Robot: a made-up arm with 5 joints.
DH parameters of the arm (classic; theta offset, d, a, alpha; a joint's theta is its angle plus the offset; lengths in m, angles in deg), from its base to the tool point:
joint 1: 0 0.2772 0 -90
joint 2: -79.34 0 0.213 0
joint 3: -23.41 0 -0.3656 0
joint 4: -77.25 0 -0.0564 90
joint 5: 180 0.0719 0 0
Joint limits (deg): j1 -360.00..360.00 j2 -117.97..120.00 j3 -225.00..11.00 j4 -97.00..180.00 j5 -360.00..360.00
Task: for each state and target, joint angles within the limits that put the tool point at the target. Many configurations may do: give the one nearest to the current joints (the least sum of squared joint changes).
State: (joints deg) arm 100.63 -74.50 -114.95 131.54 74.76
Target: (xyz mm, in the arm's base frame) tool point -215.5 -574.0 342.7
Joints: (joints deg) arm 69.42 -105.04 -152.62 93.14 74.76
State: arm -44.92 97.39 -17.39 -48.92 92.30
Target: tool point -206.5 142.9 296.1
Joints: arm -34.68 120.00 10.86 -11.91 92.30
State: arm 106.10 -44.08 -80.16 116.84 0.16
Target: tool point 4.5 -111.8 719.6
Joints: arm 92.30 -75.97 -92.68 124.34 0.16
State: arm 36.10 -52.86 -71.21 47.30 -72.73
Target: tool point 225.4 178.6 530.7
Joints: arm 38.39 -54.20 -42.21 57.74 -72.73
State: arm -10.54 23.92 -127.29 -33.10 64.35
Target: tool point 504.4 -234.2 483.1
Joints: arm -24.91 33.80 -106.80 -41.29 64.35
